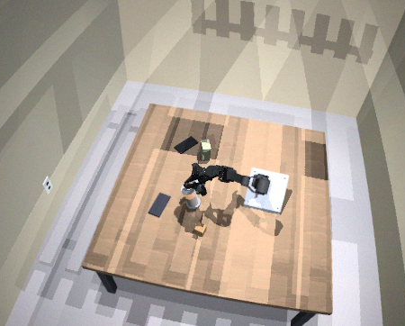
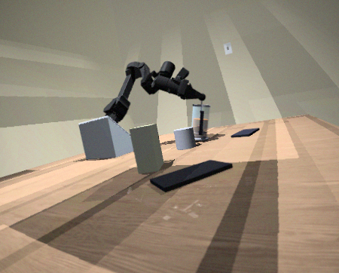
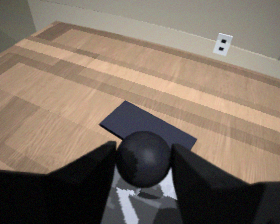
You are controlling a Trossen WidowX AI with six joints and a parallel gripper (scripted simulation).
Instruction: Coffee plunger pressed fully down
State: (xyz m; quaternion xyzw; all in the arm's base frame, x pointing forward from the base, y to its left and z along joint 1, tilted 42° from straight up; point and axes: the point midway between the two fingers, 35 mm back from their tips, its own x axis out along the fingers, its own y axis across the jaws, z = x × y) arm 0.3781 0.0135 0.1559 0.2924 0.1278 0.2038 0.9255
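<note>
The coffee press lies 90 mm below my gripper tip, 20 mm to the right of it and 20 mm behind it. Also, from my gripper tip: small block (170 mm to the left, 150 mm below, 110 mm behind).
</note>
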